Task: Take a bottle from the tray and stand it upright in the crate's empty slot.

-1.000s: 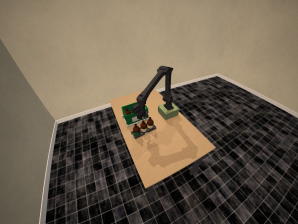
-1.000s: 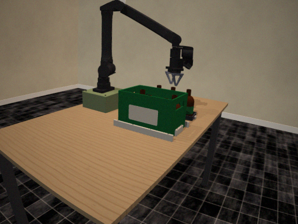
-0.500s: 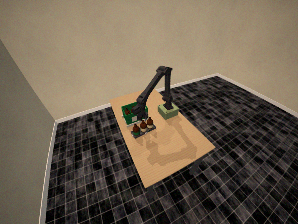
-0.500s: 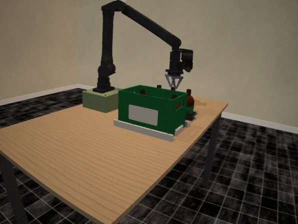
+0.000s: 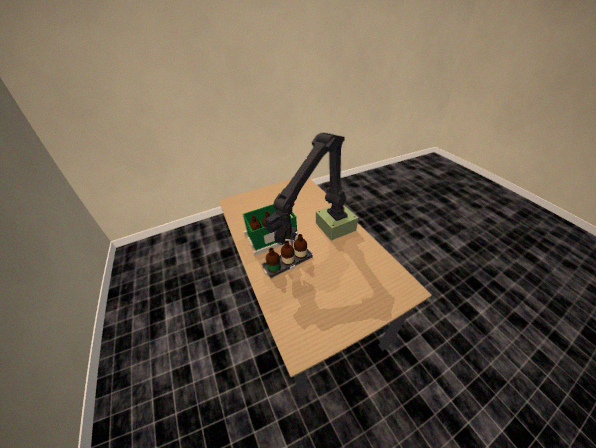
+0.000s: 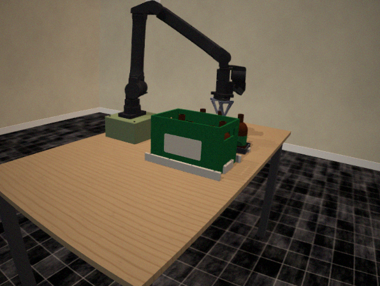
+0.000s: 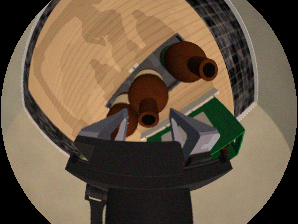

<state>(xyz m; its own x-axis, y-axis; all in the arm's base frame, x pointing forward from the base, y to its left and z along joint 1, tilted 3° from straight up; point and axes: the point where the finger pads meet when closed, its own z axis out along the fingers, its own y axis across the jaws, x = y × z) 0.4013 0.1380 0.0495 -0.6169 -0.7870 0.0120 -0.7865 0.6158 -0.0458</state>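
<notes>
Now: hand 70 mm above the brown bottle. The rest, counted from my hand: green crate 10 mm ahead, 240 mm to the right, 70 mm below; then dark tray 140 mm below.
</notes>
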